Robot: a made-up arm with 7 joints.
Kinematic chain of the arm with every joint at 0, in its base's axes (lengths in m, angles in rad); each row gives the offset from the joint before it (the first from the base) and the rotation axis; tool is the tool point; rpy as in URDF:
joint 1: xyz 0 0 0.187 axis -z
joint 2: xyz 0 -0.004 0.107 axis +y
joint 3: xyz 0 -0.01 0.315 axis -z
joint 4: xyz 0 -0.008 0.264 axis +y
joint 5: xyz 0 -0.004 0.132 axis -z
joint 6: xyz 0 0 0.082 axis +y
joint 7: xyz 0 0 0.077 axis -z
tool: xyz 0 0 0 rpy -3.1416 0 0
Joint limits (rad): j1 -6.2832..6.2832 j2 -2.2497..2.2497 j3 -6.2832..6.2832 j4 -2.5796..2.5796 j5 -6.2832..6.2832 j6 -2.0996..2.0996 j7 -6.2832..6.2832
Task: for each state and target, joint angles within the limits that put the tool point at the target. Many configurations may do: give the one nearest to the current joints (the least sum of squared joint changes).
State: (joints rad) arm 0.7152 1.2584 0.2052 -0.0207 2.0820 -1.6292 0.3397
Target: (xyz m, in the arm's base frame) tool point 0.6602 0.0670 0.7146
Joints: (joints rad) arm -0.0388 0.9848 0.1677 -0.1247 2.0022 -1.7139 0.3397
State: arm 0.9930 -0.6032 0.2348 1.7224 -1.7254 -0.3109 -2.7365
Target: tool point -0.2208 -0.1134 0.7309
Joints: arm 0.5433 -0.6208 0.7510 2.0972 -1.7544 -0.4238 -2.7365
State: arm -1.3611 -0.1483 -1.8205 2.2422 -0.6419 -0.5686 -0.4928
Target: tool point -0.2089 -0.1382 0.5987
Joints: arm -1.2993 -0.4582 -1.9374 2.5538 -0.6442 -0.4306 -0.4928
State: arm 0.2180 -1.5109 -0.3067 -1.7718 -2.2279 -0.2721 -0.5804
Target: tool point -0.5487 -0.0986 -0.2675
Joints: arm 0.0238 -2.1021 -0.3084 -0.9645 -2.2785 -0.3143 -0.5804
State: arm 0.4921 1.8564 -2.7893 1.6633 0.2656 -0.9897 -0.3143
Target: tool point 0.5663 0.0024 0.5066
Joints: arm 0.1701 1.6215 -2.6917 1.9163 0.2574 -0.9161 -0.3143
